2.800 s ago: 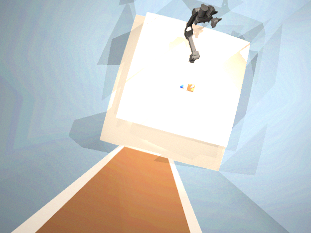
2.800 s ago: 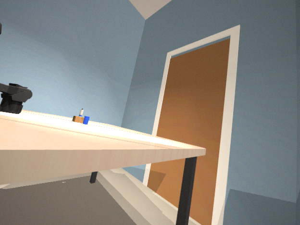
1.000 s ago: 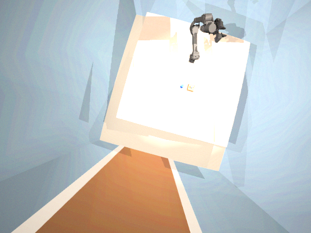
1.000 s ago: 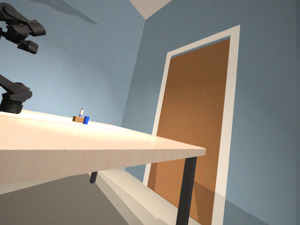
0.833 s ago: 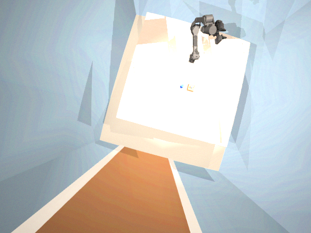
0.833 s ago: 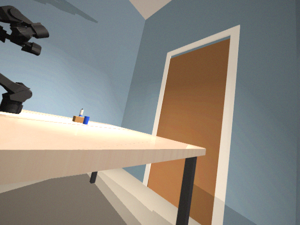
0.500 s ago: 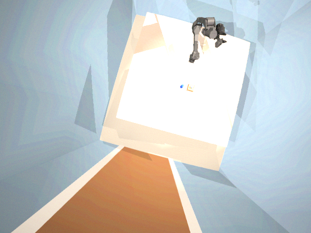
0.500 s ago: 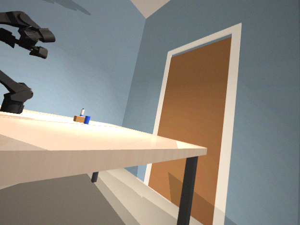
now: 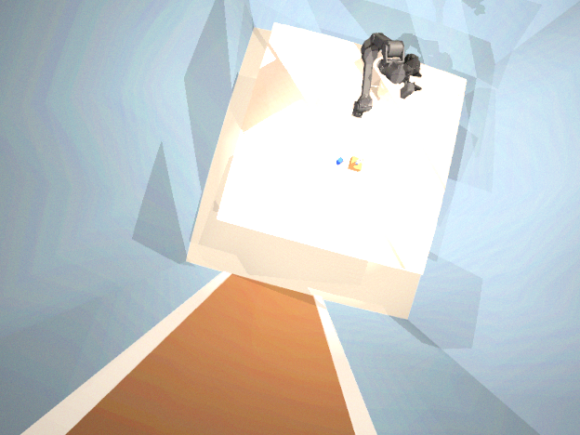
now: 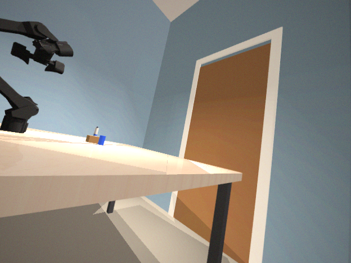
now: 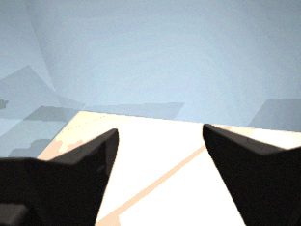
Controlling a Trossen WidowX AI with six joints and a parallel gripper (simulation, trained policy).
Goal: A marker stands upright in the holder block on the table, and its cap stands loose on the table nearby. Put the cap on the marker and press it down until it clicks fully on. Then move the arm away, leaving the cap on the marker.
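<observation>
My gripper tip is 350 mm short of the blue cap, 320 mm above it and 220 mm to the left of it. Round my gripper tip: holder block 330 mm below, 330 mm ahead, 120 mm to the right.
</observation>
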